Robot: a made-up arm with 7 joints. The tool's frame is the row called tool.
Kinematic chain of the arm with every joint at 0, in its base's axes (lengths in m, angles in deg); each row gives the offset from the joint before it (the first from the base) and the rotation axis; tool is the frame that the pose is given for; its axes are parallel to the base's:
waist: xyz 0 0 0.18 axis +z
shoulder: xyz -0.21 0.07 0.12 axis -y
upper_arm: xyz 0.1 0 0.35 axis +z
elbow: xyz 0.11 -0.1 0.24 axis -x
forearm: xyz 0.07 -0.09 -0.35 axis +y
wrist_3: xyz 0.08 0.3 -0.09 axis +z
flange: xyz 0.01 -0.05 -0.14 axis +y
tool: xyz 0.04 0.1 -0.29
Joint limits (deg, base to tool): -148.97..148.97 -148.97..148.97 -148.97..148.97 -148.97..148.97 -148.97..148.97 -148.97..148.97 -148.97..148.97
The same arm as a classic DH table. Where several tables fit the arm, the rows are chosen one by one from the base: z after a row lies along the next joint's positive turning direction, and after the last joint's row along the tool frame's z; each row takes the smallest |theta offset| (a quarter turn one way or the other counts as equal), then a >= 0, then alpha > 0; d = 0 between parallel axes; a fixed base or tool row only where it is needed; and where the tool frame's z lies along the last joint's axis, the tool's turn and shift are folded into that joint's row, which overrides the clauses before.
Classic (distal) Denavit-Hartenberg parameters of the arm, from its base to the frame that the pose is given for. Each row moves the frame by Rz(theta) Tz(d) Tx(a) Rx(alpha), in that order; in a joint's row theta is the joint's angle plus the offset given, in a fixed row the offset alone. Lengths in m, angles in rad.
waist: a -0.2100, alpha 1.5708, d 0.3000, theta0 0.0000
shoulder: a 0.1000, alpha -1.5708, d -0.0700, theta0 0.0000
upper_arm: a 0.1000, alpha 1.5708, d 0.5900, theta0 -1.5708
elbow: a 0.3500, alpha 1.5708, d -0.1800, theta0 -1.5708
forearm: a 0.0800, alpha 1.5708, d 0.2100, theta0 -1.5708
wrist_3: a 0.0100, alpha -1.5708, d -0.2300, theta0 0.0000
flange: a 0.0400, alpha 1.5708, d 0.0500, theta0 0.0000
tool (fixed): a 0.0000, alpha 0.0000, d -0.2900, theta0 0.0000
Joint limits (rad, base to tool): -2.6000..2.6000 -2.6000..2.6000 -2.6000..2.6000 -2.6000..2.6000 -2.6000..2.6000 -2.6000..2.6000 -2.6000..2.6000

